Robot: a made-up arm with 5 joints.
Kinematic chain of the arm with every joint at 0, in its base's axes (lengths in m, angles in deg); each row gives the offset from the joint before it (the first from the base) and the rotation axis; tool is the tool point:
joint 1: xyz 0 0 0.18 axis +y
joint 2: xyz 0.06 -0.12 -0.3 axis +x
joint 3: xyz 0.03 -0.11 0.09 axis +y
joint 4: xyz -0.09 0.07 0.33 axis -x
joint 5: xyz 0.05 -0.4 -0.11 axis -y
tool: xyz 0.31 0 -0.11
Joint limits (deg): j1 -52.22..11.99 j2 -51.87..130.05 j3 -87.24..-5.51 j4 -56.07..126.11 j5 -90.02..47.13
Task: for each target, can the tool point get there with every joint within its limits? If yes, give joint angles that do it. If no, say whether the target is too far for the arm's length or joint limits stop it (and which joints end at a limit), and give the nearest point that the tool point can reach.
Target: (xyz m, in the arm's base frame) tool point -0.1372 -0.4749 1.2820
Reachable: no: joint limits stop it (at a limit: joint 3, joint 4) | nearest point -0.0838 -0.3661 0.8529 | short by 0.446 m
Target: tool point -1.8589 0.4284 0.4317
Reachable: no: too far | nearest point -0.7813 0.0592 0.2858 | short by 1.148 m
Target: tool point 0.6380 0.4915 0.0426
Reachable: no: joint limits stop it (at a limit: joint 1, joint 2, joint 3, joint 5) | nearest point 0.5767 0.2260 -0.0772 | short by 0.298 m
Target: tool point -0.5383 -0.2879 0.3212
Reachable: yes | joints -45.75 -18.58 -50.64 78.32 -14.50
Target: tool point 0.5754 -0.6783 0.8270
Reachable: no: joint limits stop it (at a limit: joint 1, joint 3) | nearest point 0.3475 -0.5587 0.6450 | short by 0.315 m
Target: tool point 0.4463 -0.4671 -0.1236
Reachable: yes | joints -16.64 57.40 -33.22 -33.52 11.39
